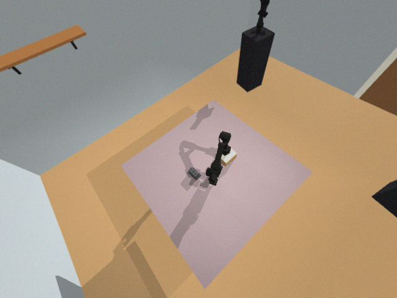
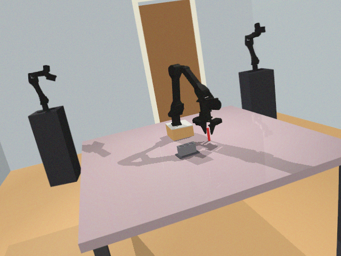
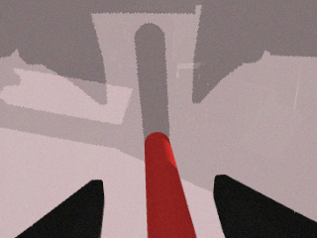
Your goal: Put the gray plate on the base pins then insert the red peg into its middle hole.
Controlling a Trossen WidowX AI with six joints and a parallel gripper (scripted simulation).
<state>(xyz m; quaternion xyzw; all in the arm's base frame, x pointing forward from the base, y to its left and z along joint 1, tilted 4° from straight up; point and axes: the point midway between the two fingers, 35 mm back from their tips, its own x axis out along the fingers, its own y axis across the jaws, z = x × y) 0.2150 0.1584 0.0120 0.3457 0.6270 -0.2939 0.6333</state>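
Right now the gray plate is 170 mm to the right of my gripper tip and 140 mm ahead of it. The rest, counted from my gripper tip: dark base (170 mm to the right, 140 mm ahead, 30 mm below); red peg (right at my gripper tip).
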